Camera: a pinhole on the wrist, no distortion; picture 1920 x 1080 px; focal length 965.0 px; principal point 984.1 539.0 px. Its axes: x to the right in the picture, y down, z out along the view. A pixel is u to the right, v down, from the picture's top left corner.
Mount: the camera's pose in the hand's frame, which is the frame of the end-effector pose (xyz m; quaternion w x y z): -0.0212 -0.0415 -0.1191 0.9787 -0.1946 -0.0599 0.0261
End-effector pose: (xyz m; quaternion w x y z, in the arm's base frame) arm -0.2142 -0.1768 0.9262 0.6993 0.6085 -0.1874 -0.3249
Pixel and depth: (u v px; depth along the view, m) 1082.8 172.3 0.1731
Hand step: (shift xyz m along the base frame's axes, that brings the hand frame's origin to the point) -0.0691 -0.0341 -0.0187
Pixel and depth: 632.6 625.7 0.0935
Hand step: -0.0220 0.0751 0.0004
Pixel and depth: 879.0 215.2 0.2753
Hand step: -0.1745 -0.0651 0.0182
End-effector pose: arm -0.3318 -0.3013 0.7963 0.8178 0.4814 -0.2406 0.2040
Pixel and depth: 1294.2 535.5 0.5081
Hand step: -0.1020 -0.2426 0.3093
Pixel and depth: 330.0 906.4 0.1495
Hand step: -0.1450 0.0257 -0.0488
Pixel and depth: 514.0 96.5 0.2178
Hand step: -0.1090 -0.1376 -0.0849
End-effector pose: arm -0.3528 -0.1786 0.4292 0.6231 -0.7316 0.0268 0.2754
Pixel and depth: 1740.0 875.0 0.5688
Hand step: 0.0030 0.3643 -0.5255
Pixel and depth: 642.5 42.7 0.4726
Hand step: -0.3096 0.3101 0.1664
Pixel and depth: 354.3 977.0 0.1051
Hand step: -0.0843 -0.0847 0.0155
